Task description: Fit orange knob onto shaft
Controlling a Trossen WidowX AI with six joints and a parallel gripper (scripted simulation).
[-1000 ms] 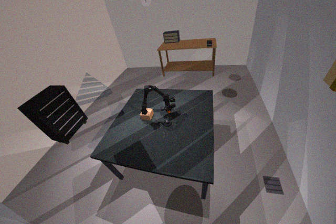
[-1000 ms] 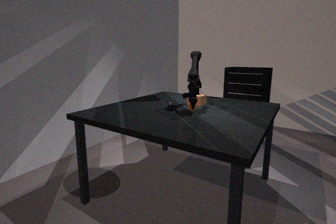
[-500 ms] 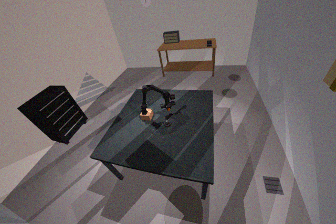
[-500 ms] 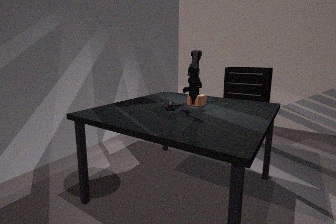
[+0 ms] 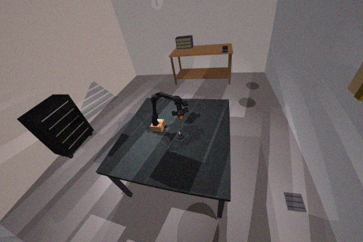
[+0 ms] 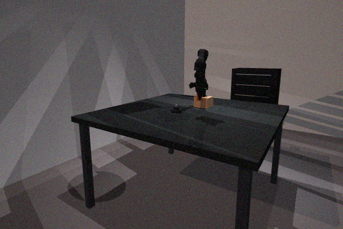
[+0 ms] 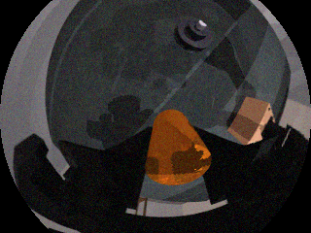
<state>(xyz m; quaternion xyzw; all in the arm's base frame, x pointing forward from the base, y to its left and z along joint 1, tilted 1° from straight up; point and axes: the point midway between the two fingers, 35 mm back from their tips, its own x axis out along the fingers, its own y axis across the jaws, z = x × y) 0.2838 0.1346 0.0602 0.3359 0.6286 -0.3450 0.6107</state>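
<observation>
Right now the round pedestal is 19 cm to the right of my gripper tip, 9 cm below it and 3 cm ahead of it. Round my gripper tip: orange knob (3 cm above).
</observation>
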